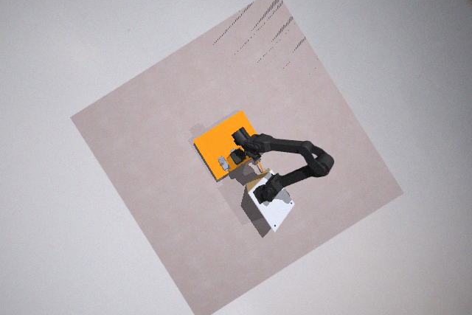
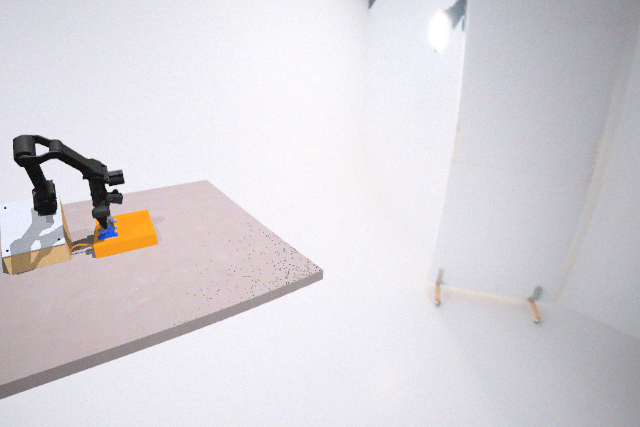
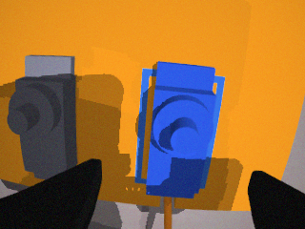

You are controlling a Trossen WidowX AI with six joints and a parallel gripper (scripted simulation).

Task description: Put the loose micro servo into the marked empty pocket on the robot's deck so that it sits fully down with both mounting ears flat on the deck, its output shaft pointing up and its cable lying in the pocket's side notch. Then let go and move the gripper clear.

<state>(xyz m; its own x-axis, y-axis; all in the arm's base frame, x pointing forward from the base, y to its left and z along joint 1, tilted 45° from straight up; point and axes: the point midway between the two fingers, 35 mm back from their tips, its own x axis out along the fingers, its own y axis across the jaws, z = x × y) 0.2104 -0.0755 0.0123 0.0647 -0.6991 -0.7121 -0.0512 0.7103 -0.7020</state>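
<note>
The orange robot deck is 10 cm ahead of my gripper tip, 8 cm to the left of it and 7 cm below it.
</note>
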